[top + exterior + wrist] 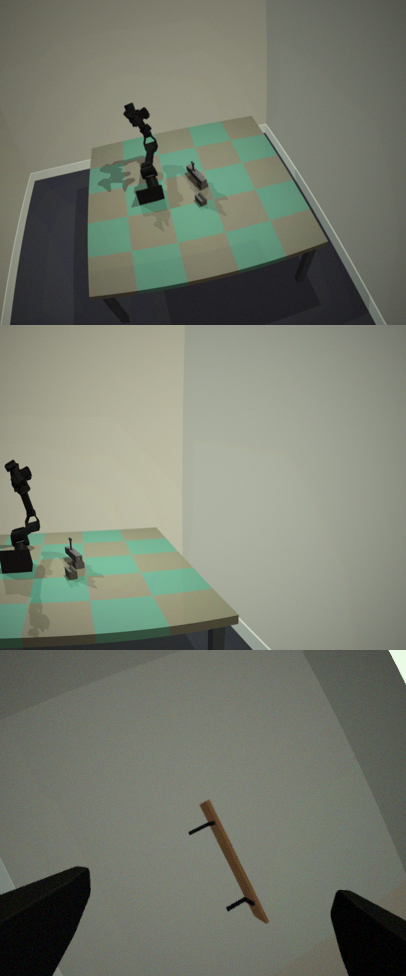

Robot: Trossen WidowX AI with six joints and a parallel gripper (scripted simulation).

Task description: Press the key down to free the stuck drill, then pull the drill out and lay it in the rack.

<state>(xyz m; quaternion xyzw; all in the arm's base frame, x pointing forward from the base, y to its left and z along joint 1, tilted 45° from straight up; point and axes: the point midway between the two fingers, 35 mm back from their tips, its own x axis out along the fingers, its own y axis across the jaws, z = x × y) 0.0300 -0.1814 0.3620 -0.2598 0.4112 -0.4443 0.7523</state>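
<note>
My gripper tip is now 27 cm short of the drill, 6 cm to the left of it and 42 cm above it. From my gripper tip the other things lie so: rack 25 cm ahead, 23 cm to the right, 45 cm below.
</note>
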